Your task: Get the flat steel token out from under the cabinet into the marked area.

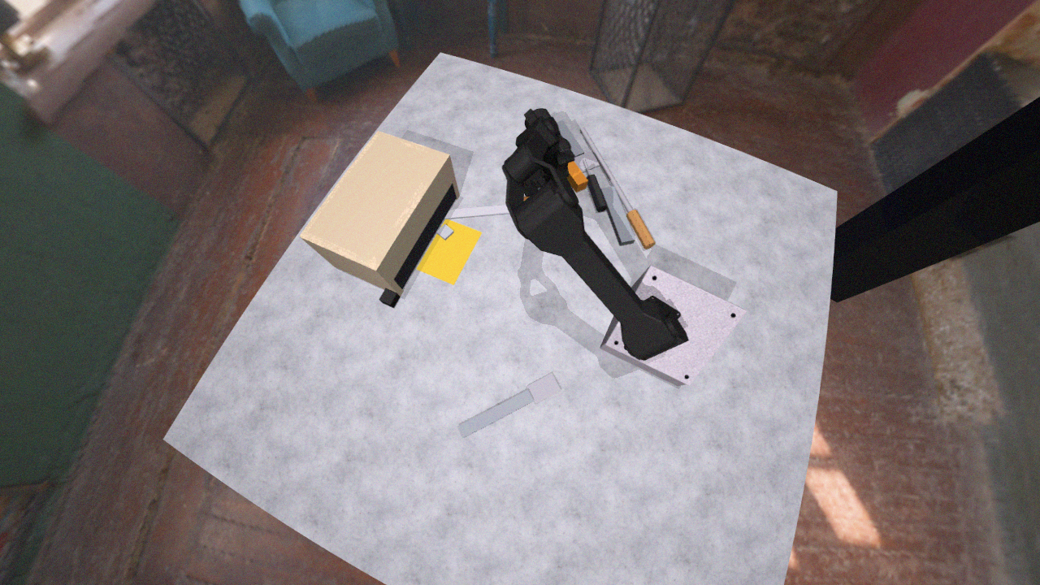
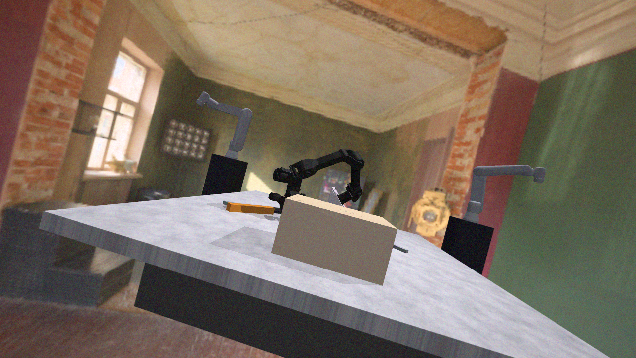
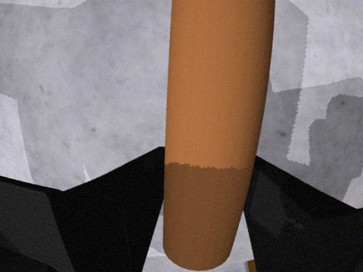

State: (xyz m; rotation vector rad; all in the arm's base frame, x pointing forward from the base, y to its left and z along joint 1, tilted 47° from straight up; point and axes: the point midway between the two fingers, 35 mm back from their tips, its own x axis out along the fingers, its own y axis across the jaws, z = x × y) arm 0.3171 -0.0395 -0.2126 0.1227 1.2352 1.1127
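Right now the black-handled tool is 60 mm behind my gripper tip and 120 mm to the right of it. Also, from my gripper tip: flat grey token 180 mm ahead, 200 mm to the left; then grey bar 160 mm behind, 70 mm to the right; then orange bar 50 mm ahead, 150 mm to the right, 10 mm above.
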